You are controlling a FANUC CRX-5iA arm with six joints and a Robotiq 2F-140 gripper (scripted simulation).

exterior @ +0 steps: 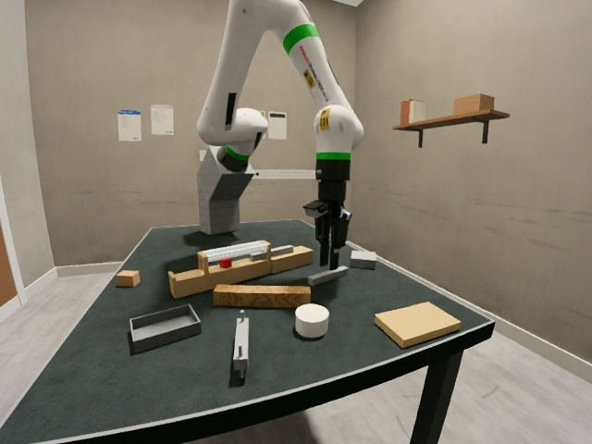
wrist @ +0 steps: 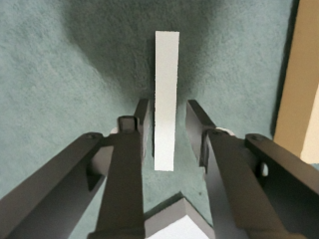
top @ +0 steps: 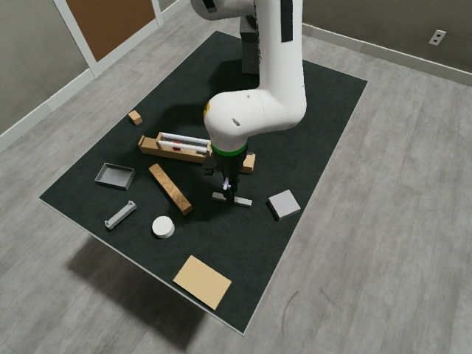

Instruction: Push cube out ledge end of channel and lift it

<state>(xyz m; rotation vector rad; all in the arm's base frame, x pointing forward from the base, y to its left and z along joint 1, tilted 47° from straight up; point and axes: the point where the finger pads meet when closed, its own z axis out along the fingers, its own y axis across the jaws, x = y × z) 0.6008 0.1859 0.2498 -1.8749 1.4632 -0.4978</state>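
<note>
My gripper is now 60 mm above the grey stick. The rest, counted from my hand: grey square block 160 mm to the left, 90 mm behind, 50 mm below; red cube 290 mm to the right, 40 mm behind, 10 mm below; wooden beam 200 mm to the right, 100 mm ahead, 50 mm below.
</note>
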